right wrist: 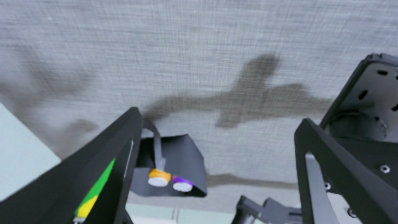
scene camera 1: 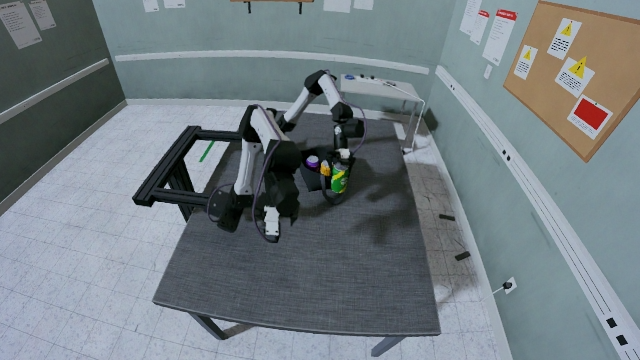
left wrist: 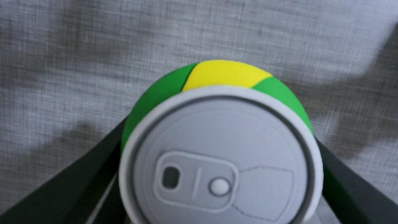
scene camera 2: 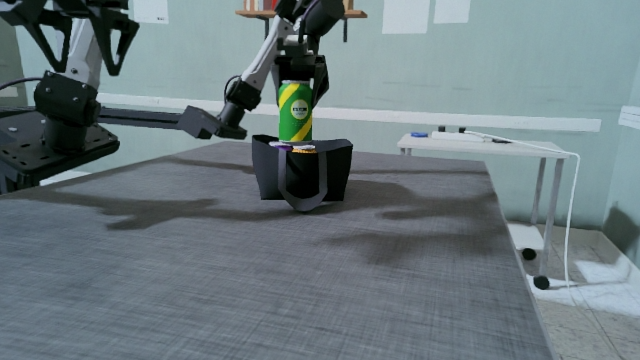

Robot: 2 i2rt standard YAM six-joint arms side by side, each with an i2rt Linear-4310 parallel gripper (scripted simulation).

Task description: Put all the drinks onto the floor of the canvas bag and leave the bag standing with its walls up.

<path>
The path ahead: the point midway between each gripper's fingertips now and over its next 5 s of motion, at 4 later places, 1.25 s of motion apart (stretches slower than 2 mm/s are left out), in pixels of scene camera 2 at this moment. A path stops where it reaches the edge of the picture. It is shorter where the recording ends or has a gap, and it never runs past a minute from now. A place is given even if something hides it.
My left gripper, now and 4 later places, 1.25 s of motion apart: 295, 107; 296, 105; 306, 102; 308, 104; 313, 103
My right gripper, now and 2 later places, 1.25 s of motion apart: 86, 74; 201, 107; 322, 67
</path>
